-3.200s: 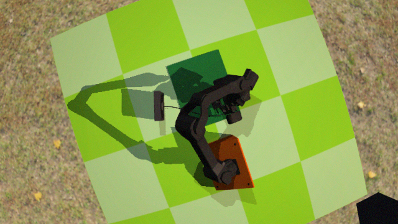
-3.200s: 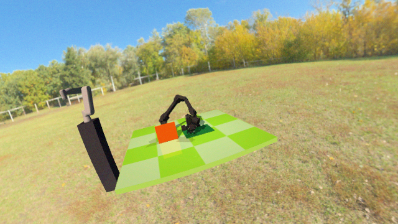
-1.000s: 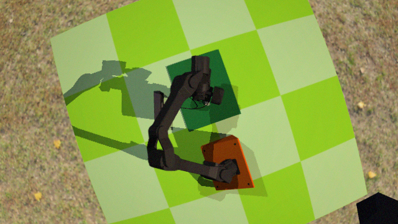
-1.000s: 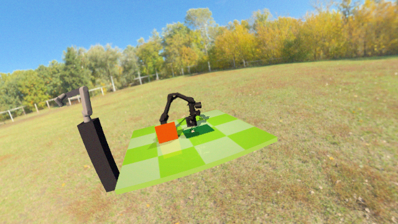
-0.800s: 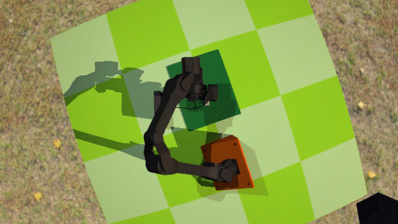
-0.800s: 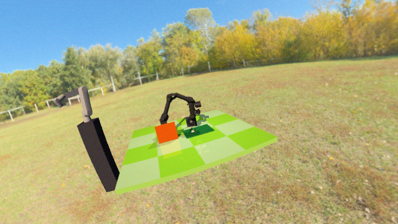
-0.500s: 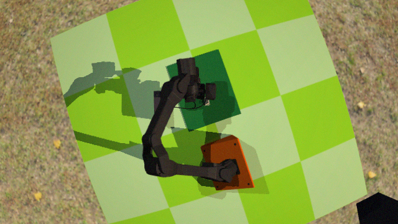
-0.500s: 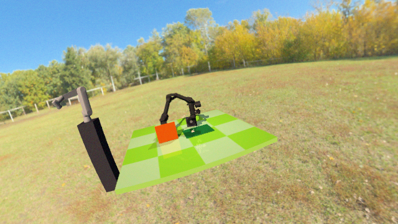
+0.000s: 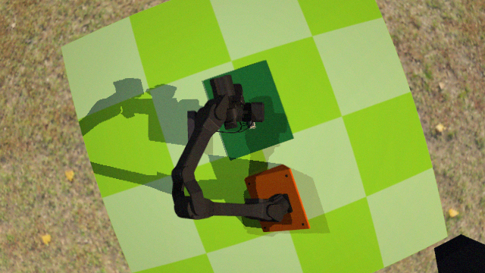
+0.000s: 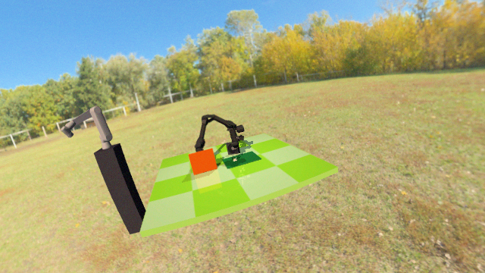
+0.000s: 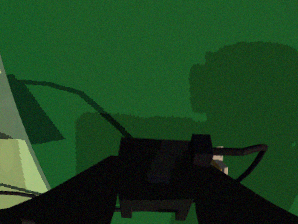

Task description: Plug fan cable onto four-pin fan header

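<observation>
Right now my gripper tip is 40 mm to the left of the board and 80 mm above it. From my gripper tip the other things lie so: black fan 10 mm behind, 150 mm to the left, 10 mm below; black fan plug 10 mm behind; light-coloured header 50 mm behind, 40 mm to the right, 70 mm below.
</observation>
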